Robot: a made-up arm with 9 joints. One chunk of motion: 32 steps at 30 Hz.
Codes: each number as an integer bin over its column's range. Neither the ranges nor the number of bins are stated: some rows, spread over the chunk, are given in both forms.
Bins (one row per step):
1: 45 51 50 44 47 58 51 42 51
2: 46 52 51 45 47 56 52 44 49
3: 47 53 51 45 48 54 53 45 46
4: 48 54 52 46 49 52 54 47 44
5: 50 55 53 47 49 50 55 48 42
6: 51 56 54 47 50 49 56 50 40
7: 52 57 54 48 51 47 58 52 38
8: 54 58 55 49 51 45 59 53 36
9: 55 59 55 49 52 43 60 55 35
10: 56 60 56 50 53 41 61 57 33
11: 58 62 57 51 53 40 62 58 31
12: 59 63 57 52 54 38 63 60 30
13: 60 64 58 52 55 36 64 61 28
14: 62 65 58 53 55 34 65 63 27
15: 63 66 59 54 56 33 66 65 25
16: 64 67 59 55 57 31 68 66 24
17: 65 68 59 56 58 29 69 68 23
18: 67 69 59 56 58 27 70 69 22
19: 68 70 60 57 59 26 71 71 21
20: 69 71 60 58 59 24 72 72 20
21: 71 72 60 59 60 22 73 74 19
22: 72 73 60 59 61 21 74 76 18
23: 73 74 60 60 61 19 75 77 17
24: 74 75 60 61 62 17 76 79 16
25: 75 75 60 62 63 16 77 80 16
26: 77 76 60 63 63 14 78 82 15
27: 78 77 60 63 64 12 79 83 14
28: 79 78 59 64 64 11 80 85 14
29: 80 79 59 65 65 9 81 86 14
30: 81 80 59 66 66 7 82 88 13
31: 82 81 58 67 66 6 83 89 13
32: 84 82 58 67 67 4 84 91 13
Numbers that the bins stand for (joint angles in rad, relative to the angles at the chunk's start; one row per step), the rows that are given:
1: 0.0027 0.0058 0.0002 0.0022 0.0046 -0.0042 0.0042 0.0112 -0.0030
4: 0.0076 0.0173 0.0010 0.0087 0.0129 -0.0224 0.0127 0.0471 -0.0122
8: 0.0173 0.0326 0.0022 0.0184 0.0212 -0.0436 0.0269 0.0901 -0.0227
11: 0.0237 0.0480 0.0030 0.0248 0.0295 -0.0588 0.0354 0.1260 -0.0293
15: 0.0318 0.0633 0.0038 0.0345 0.0419 -0.0800 0.0467 0.1762 -0.0372
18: 0.0383 0.0748 0.0038 0.0410 0.0502 -0.0982 0.0580 0.2048 -0.0411
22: 0.0464 0.0902 0.0042 0.0507 0.0626 -0.1164 0.0693 0.2551 -0.0464
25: 0.0512 0.0979 0.0042 0.0604 0.0709 -0.1315 0.0778 0.2837 -0.0490
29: 0.0593 0.1132 0.0038 0.0701 0.0792 -0.1527 0.0891 0.3268 -0.0516
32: 0.0658 0.1247 0.0034 0.0766 0.0875 -0.1679 0.0976 0.3626 -0.0529
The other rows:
2: 0.0043 0.0096 0.0006 0.0055 0.0046 -0.0103 0.0071 0.0256 -0.0057
3: 0.0060 0.0134 0.0006 0.0055 0.0088 -0.0164 0.0099 0.0327 -0.0096
5: 0.0108 0.0211 0.0014 0.0119 0.0129 -0.0285 0.0156 0.0542 -0.0148
6: 0.0124 0.0249 0.0018 0.0119 0.0171 -0.0315 0.0184 0.0686 -0.0175
7: 0.0140 0.0288 0.0018 0.0152 0.0212 -0.0376 0.0240 0.0829 -0.0201
9: 0.0189 0.0365 0.0022 0.0184 0.0254 -0.0497 0.0297 0.1044 -0.0240
10: 0.0205 0.0403 0.0026 0.0216 0.0295 -0.0558 0.0325 0.1188 -0.0267
12: 0.0254 0.0518 0.0030 0.0281 0.0336 -0.0648 0.0382 0.1403 -0.0306
13: 0.0270 0.0557 0.0034 0.0281 0.0378 -0.0709 0.0410 0.1475 -0.0332
14: 0.0302 0.0595 0.0034 0.0313 0.0378 -0.0770 0.0438 0.1618 -0.0345
16: 0.0334 0.0672 0.0038 0.0378 0.0461 -0.0861 0.0523 0.1833 -0.0385
17: 0.0351 0.0710 0.0038 0.0410 0.0502 -0.0921 0.0552 0.1977 -0.0398
19: 0.0399 0.0787 0.0042 0.0442 0.0543 -0.1012 0.0608 0.2192 -0.0424
20: 0.0415 0.0825 0.0042 0.0475 0.0543 -0.1073 0.0636 0.2264 -0.0437
21: 0.0447 0.0864 0.0042 0.0507 0.0585 -0.1133 0.0665 0.2407 -0.0451
23: 0.0480 0.0940 0.0042 0.0539 0.0626 -0.1224 0.0721 0.2622 -0.0477
24: 0.0496 0.0979 0.0042 0.0572 0.0668 -0.1285 0.0749 0.2766 -0.0490
26: 0.0544 0.1017 0.0042 0.0636 0.0709 -0.1376 0.0806 0.2981 -0.0503
27: 0.0561 0.1056 0.0042 0.0636 0.0751 -0.1436 0.0834 0.3053 -0.0516
28: 0.0577 0.1094 0.0038 0.0669 0.0751 -0.1467 0.0863 0.3196 -0.0516
30: 0.0609 0.1171 0.0038 0.0733 0.0833 -0.1588 0.0919 0.3411 -0.0529
31: 0.0625 0.1209 0.0034 0.0766 0.0833 -0.1618 0.0947 0.3483 -0.0529

